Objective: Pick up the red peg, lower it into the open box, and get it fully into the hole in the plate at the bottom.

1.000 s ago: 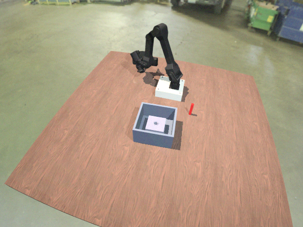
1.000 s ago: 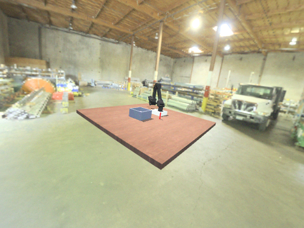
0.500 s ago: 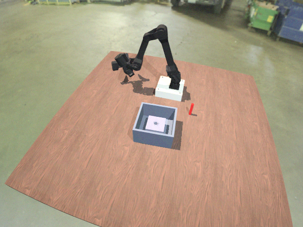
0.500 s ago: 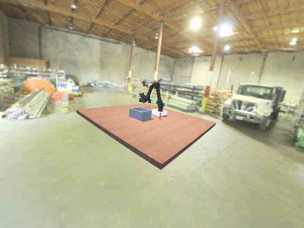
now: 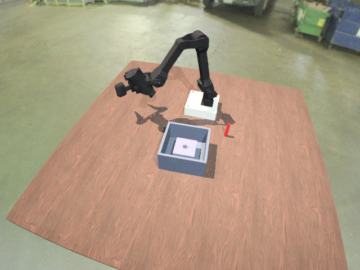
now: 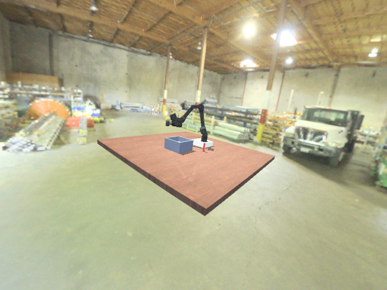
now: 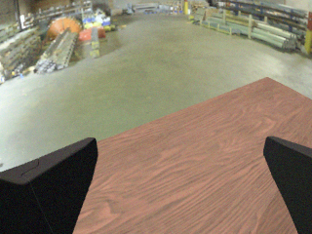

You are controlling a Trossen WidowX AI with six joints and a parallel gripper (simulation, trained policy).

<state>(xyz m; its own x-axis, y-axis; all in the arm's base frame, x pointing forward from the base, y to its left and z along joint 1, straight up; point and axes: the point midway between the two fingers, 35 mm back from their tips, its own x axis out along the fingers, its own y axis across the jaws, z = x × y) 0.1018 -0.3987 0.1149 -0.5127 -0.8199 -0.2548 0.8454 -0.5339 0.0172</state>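
Now: the red peg 80 mm ahead of my gripper tip, 550 mm to the left of it and 120 mm below it. From my gripper tip the other things lie so: white plate 250 mm ahead, 380 mm to the left, 110 mm below; then blue box 250 mm ahead, 380 mm to the left, 130 mm below.
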